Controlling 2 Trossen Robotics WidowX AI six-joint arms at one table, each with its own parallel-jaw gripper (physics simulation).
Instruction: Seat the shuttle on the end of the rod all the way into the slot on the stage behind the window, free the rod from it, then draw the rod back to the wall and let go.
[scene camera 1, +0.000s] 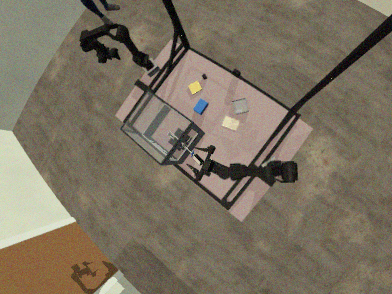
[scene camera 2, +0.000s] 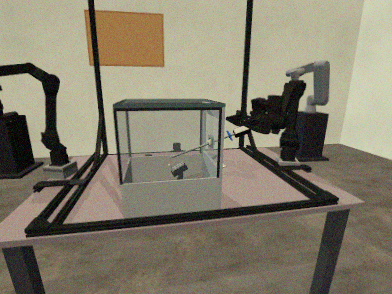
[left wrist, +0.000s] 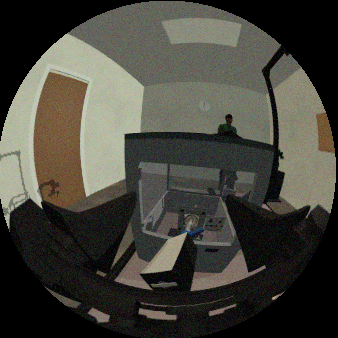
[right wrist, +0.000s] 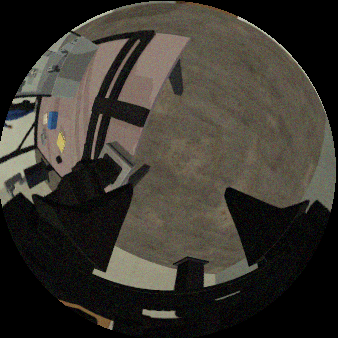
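Note:
I see my left gripper (scene camera 2: 232, 120) in the scene. A glass-walled box (left wrist: 173, 173) is there as well, and with it my left gripper (left wrist: 182, 198). My right gripper (right wrist: 181, 190) is open and holds nothing.

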